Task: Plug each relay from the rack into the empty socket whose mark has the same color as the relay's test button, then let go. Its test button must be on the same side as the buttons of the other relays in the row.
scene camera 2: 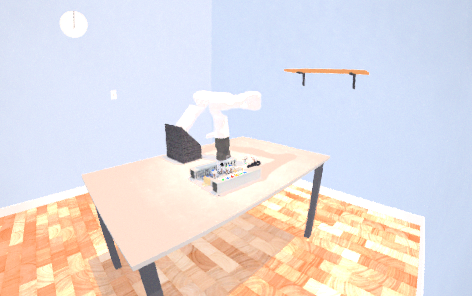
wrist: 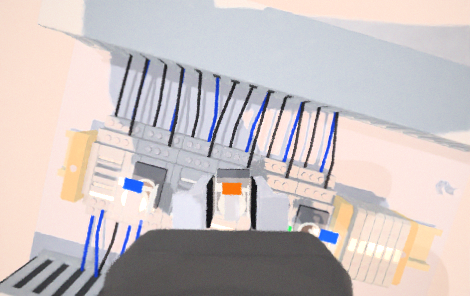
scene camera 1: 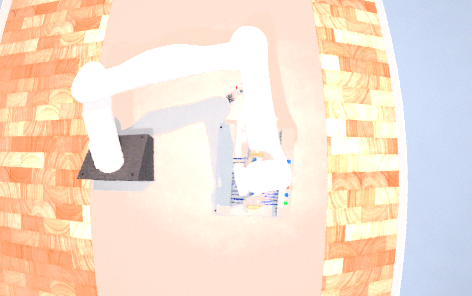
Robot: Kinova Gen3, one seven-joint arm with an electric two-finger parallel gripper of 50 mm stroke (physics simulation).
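Frame: origin at the arm's base, x ahead, y left, z up, level; centimetres.
Seen in the pictures: gripper, fingertip midpoint: (scene camera 2: pixel 220 169) (wrist: pixel 232 193); arm's base, link origin: (scene camera 2: pixel 179 131) (scene camera 1: pixel 110 162).
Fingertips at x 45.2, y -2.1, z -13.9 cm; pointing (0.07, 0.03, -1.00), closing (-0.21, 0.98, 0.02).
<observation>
Offsets run from my fingertips to a thing's top centre. "pt": to the spot under its first point.
My gripper (wrist: pixel 232 193) (scene camera 2: pixel 222 160) is shut on a relay with an orange test button {dx +0.1, dy +0.0, dz +1.9 cm} (wrist: pixel 231 188), held upright over the middle of the socket row. The relay's lower end and the socket below are hidden, so I cannot tell whether it is seated. Left of it in the wrist view is a relay with a blue button {dx +1.2, dy -5.6, dz +1.4 cm} (wrist: pixel 133 185); to the right is another relay with a blue button {dx +1.7, dy +5.8, dz +1.4 cm} (wrist: pixel 328 236). A sliver of green {dx +1.7, dy +3.0, dz +1.6 cm} (wrist: pixel 290 229) shows beside the right finger. Coloured marks, including green {pt dx +11.7, dy -8.9, dz +0.8 cm} (scene camera 1: pixel 285 203) (scene camera 2: pixel 223 179) and blue {pt dx +11.9, dy -6.2, dz +0.8 cm} (scene camera 1: pixel 286 195), line the front duct.
A tall grey duct {dx -8.5, dy +2.5, dz +0.8 cm} (wrist: pixel 250 45) (scene camera 1: pixel 224 165) runs behind the sockets, with black and blue wires to them. Terminal blocks {dx +1.8, dy +9.6, dz -0.9 cm} (wrist: pixel 375 245) stand at the row's right end. Small dark parts (scene camera 1: pixel 230 98) (scene camera 2: pixel 254 164) with a red spot lie beyond the panel, partly hidden by the arm in scene camera 1.
</observation>
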